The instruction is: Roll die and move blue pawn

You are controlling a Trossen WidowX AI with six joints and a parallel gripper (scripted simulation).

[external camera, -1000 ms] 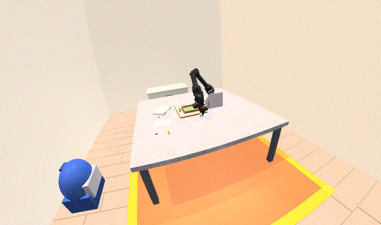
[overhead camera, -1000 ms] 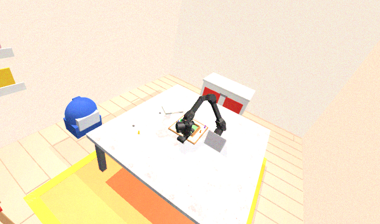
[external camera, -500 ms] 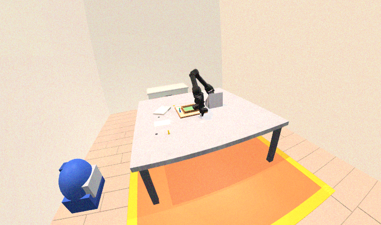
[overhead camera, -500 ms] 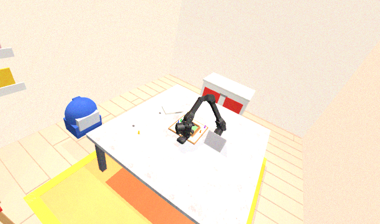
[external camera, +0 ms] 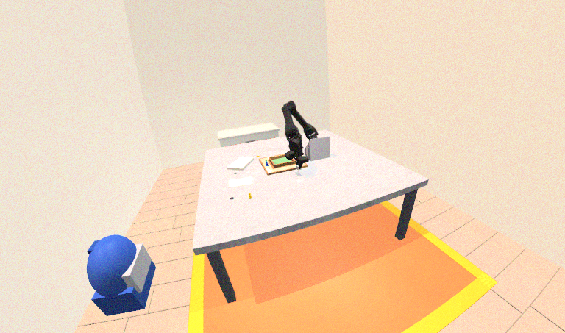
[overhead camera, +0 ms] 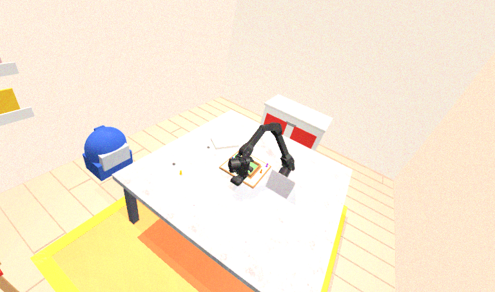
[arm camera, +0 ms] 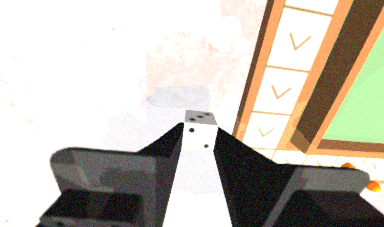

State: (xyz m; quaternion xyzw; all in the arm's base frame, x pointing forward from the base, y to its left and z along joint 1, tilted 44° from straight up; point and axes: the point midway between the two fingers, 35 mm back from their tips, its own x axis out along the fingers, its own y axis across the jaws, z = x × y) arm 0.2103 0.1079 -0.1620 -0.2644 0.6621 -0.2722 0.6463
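Right now my gripper tip is 170 mm to the left of the blue pawn and 170 mm short of it. From my gripper tip the other things lie so: white die right at my gripper tip; then orange pawn 210 mm to the right, 50 mm behind; then green tray 190 mm to the right, 60 mm ahead, 20 mm below.
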